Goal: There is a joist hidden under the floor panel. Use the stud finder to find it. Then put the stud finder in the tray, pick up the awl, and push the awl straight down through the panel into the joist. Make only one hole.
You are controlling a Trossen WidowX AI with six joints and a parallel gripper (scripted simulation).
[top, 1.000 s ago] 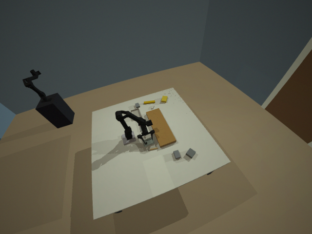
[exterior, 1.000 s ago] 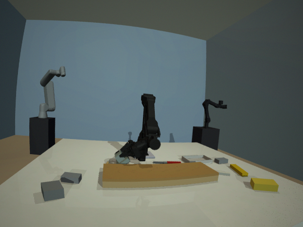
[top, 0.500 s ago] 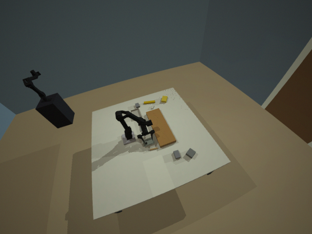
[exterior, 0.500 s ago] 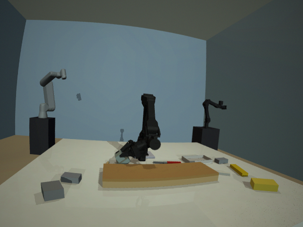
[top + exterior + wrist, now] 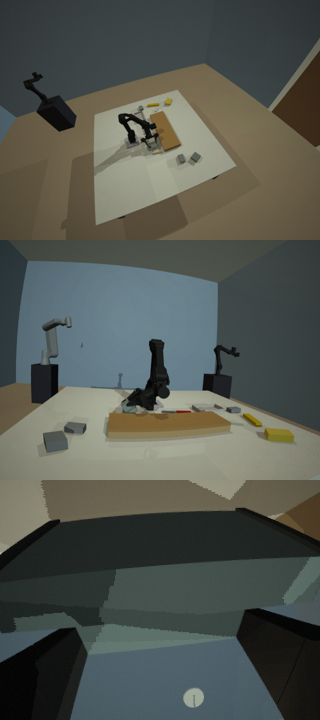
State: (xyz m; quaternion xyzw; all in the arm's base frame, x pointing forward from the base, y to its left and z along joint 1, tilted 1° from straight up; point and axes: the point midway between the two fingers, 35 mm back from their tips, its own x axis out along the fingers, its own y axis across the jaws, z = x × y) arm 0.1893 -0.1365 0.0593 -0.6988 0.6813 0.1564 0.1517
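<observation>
Right now my gripper tip is 20 mm past the stud finder and 10 mm above it. Also, from my gripper tip: wooden-handled pointed tool (60 mm to the right, 60 mm below, 10 mm behind); grey tray (490 mm to the left, 50 mm below, 40 mm behind); red-handled tool (280 mm to the left, 60 mm below, 30 mm behind).
</observation>
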